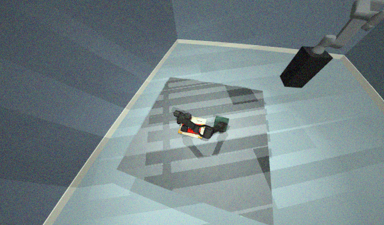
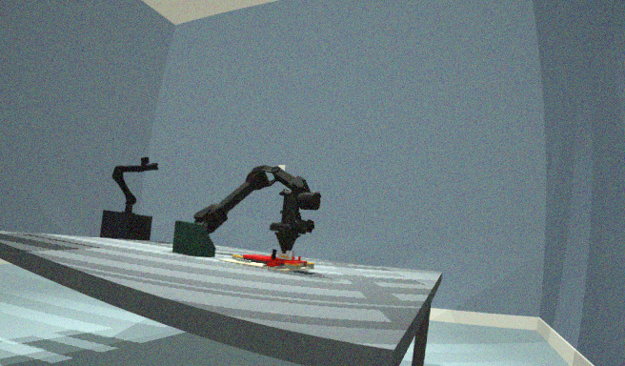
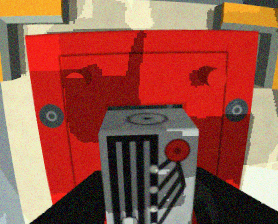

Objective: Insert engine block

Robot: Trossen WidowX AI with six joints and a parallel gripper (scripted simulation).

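Now: the grey engine block 10 mm below my gripper tip. Also, from my gripper tip: small dark post (120 mm to the right, 10 mm below).
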